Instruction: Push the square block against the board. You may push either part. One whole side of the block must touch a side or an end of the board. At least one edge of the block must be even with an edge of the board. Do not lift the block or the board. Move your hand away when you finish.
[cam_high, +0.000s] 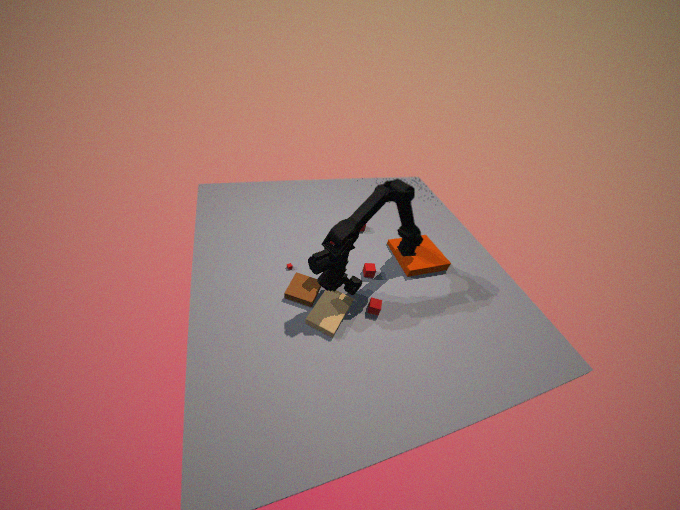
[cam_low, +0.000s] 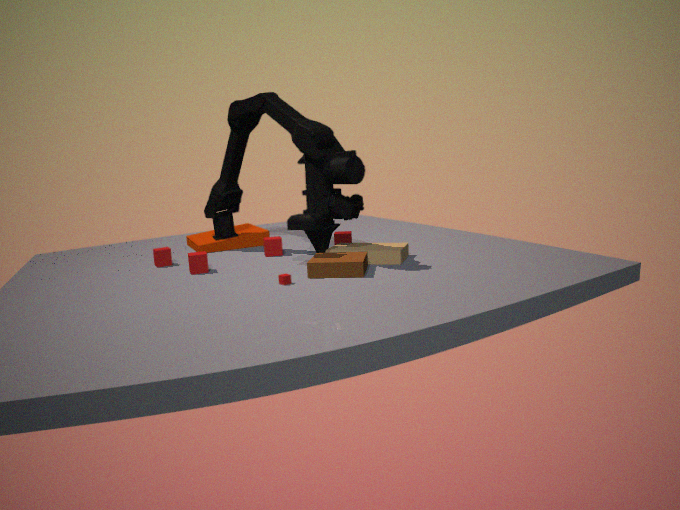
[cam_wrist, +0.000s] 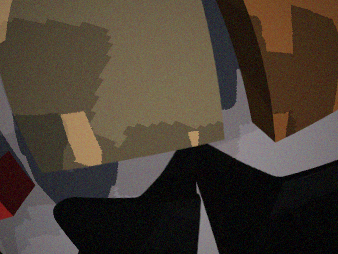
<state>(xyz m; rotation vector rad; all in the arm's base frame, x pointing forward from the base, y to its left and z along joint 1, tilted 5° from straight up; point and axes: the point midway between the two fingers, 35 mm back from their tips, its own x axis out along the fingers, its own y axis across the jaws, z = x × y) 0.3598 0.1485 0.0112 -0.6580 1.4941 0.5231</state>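
Right now my gripper tip is 100 mm short of the square block, 10 mm to the left of it and 10 mm below it. The rest, counted from my gripper tip: board (30 mm ahead, 90 mm to the left, 10 mm above); tiny red cube (140 mm ahead, 130 mm to the right).
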